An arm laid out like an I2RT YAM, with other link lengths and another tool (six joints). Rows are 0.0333 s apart.
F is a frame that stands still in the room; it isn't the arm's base.
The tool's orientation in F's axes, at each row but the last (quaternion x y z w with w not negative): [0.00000, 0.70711, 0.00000, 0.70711]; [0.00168, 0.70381, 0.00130, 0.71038]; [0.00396, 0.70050, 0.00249, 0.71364]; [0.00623, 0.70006, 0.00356, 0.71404]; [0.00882, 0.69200, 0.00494, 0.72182]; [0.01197, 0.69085, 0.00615, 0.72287]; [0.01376, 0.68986, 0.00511, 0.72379]
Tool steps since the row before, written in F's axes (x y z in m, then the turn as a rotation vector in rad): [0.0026, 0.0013, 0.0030, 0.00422, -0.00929, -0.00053]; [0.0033, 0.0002, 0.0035, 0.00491, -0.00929, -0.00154]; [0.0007, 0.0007, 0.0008, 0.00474, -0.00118, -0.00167]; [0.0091, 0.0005, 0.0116, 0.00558, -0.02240, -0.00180]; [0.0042, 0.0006, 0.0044, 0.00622, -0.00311, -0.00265]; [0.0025, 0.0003, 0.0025, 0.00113, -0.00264, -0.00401]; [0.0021, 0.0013, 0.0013, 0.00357, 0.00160, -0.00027]
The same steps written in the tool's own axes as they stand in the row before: [-0.0030, 0.0013, 0.0026, 0.00053, -0.00929, 0.00422]; [-0.0035, 0.0002, 0.0033, 0.00155, -0.00929, 0.00490]; [-0.0008, 0.0007, 0.0007, 0.00175, -0.00119, 0.00471]; [-0.0114, 0.0007, 0.0093, 0.00160, -0.02240, 0.00563]; [-0.0042, 0.0007, 0.0044, 0.00285, -0.00313, 0.00612]; [-0.0024, 0.0004, 0.0026, 0.00399, -0.00273, 0.00097]; [-0.0012, 0.0014, 0.0021, 0.00048, 0.00163, 0.00353]
